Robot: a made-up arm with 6 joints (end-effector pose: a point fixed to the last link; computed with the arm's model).
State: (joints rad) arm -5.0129 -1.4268 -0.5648 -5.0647 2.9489 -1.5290
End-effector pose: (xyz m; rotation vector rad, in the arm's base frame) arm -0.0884 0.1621 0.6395 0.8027 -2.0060 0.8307
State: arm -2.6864 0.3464 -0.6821 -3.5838 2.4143 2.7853
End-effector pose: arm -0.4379 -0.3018 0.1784 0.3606 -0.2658 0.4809
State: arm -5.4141 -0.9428 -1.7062 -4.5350 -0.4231 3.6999
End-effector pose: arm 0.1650 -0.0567 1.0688 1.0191 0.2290 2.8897
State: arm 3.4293 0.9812 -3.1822 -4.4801 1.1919 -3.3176
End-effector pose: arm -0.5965 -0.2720 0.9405 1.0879 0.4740 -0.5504
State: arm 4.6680 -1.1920 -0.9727 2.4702 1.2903 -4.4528
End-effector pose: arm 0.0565 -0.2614 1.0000 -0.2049 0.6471 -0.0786
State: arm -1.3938 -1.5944 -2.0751 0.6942 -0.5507 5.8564
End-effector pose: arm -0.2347 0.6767 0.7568 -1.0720 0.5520 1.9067
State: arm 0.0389 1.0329 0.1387 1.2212 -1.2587 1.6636
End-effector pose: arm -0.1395 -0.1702 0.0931 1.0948 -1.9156 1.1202
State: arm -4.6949 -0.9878 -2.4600 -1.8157 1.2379 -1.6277
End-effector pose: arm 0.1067 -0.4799 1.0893 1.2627 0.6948 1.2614
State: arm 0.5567 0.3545 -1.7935 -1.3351 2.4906 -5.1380
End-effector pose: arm 0.5779 0.1529 0.5440 1.3081 -0.9554 0.3825
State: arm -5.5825 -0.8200 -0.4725 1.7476 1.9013 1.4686
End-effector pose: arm 0.2426 0.4318 0.5056 -1.6186 0.5932 2.1596
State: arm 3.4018 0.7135 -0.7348 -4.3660 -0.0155 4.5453
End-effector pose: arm -0.2706 0.0421 -0.1668 0.1260 -3.1202 -0.0168
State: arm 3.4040 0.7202 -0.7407 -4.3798 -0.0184 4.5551
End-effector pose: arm -0.2726 0.0420 -0.1676 0.1357 -3.1206 -0.0216
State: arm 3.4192 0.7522 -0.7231 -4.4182 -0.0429 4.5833
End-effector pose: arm -0.2505 0.0492 -0.1737 -0.1757 3.1042 0.0765
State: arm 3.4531 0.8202 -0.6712 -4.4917 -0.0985 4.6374
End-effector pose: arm -0.1955 0.0692 -0.1821 -0.2584 2.9797 0.1982
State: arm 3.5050 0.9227 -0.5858 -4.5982 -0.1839 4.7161
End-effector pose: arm -0.1147 0.1051 -0.1805 -0.3882 2.7876 0.3722
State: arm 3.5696 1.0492 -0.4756 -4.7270 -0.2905 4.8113
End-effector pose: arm -0.0266 0.1553 -0.1569 -0.5567 2.5501 0.5621
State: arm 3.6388 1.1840 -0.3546 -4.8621 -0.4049 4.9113
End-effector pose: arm 0.0491 0.2107 -0.1095 -0.7414 2.2993 0.7265
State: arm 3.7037 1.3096 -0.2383 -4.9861 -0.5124 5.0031
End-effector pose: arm 0.1017 0.2601 -0.0483 -0.9121 2.0688 0.8397
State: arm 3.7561 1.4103 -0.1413 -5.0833 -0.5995 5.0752
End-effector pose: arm 0.1317 0.2959 0.0111 -1.0421 1.8863 0.9011
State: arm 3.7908 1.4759 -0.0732 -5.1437 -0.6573 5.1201
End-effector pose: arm 0.1458 0.3169 0.0559 -1.1210 1.7651 0.9283
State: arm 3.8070 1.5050 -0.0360 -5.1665 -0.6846 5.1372
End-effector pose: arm 0.1511 0.3265 0.0809 -1.1541 1.7032 0.9397
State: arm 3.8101 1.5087 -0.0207 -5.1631 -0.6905 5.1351
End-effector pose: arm 0.1527 0.3297 0.0907 -1.1576 1.6812 0.9456
